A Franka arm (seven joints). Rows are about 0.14 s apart.
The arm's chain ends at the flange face. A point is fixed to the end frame.
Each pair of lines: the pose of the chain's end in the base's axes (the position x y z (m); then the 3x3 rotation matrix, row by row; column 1 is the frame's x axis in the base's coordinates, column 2 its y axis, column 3 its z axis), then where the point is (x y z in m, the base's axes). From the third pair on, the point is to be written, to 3 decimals.
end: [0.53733 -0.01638 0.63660], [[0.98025 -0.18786 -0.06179], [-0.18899 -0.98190 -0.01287], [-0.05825 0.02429 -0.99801]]
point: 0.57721 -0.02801 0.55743
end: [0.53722 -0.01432 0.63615], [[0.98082 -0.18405 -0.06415], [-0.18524 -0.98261 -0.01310], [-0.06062 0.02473 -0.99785]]
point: 0.57695 -0.02579 0.55688
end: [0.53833 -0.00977 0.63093], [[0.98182 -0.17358 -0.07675], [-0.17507 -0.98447 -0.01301], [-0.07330 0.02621 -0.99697]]
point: 0.577 -0.021 0.551
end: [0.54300 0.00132 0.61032], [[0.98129 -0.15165 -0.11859], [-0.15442 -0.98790 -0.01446], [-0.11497 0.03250 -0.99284]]
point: 0.579 -0.009 0.529
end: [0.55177 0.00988 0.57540], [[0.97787 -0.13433 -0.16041], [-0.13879 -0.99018 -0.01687], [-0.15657 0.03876 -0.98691]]
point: 0.584 0.000 0.493
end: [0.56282 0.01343 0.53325], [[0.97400 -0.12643 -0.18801], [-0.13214 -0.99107 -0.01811], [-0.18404 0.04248 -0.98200]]
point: 0.593 0.004 0.450
